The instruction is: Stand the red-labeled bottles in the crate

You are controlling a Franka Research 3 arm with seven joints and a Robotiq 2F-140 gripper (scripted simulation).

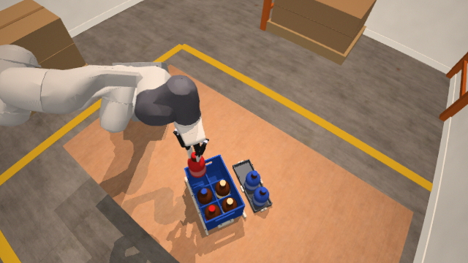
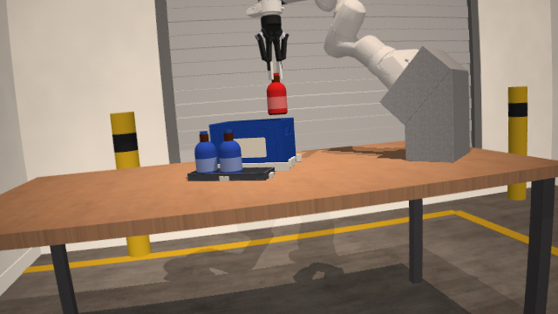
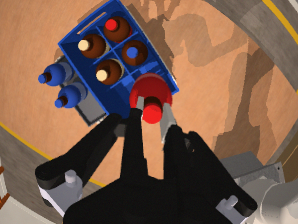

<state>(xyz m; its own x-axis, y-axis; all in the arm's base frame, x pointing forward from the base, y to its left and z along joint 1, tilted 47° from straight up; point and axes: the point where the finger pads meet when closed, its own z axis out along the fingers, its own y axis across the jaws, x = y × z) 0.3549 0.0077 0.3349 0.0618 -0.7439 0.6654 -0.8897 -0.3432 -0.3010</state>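
The red-labeled bottle is 9 cm below my hand. The rest, counted from my hand: tray (34 cm below, 24 cm ahead, 12 cm to the left); blue crate (27 cm below, 9 cm ahead, 3 cm to the right).
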